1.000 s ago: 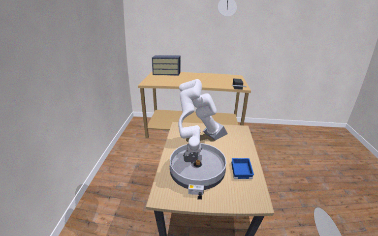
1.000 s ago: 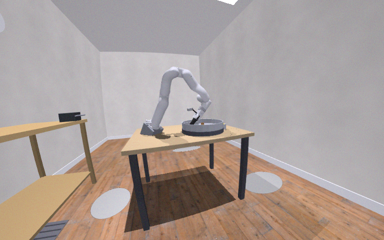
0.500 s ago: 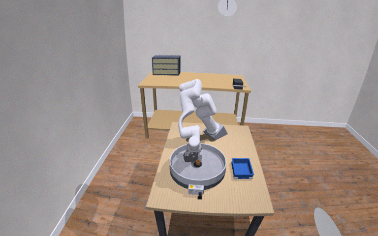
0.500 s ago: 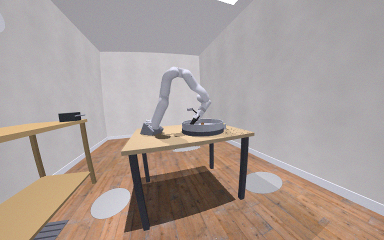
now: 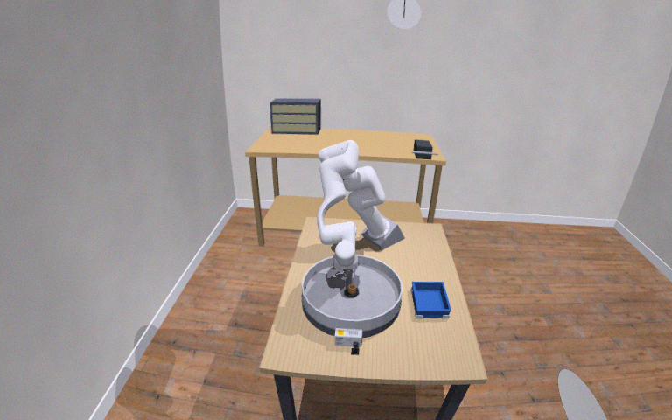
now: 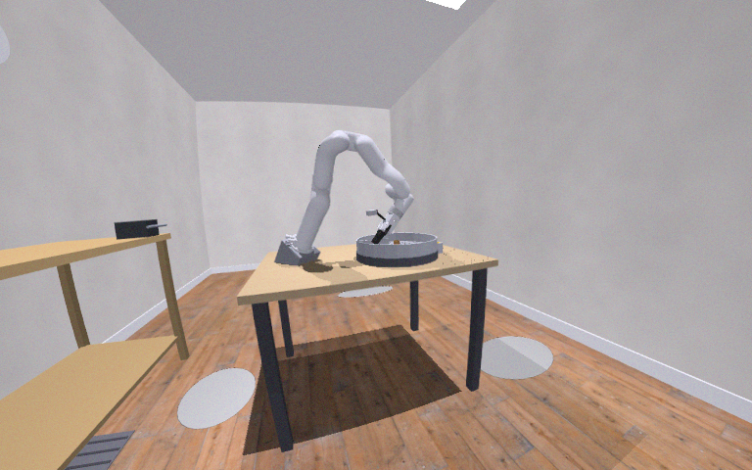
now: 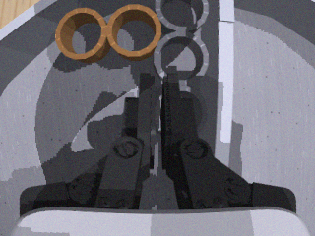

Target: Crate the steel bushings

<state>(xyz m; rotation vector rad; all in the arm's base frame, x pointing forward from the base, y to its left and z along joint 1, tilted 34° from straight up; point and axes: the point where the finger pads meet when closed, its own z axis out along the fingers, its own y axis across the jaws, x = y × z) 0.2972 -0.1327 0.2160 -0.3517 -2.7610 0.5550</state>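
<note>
The blue crate lies 19 cm ahead of my hand, 35 cm to the left of it and 8 cm below it. Also, from my hand: grey round turning table: 13 cm ahead, 1 cm to the left, 5 cm below.
</note>
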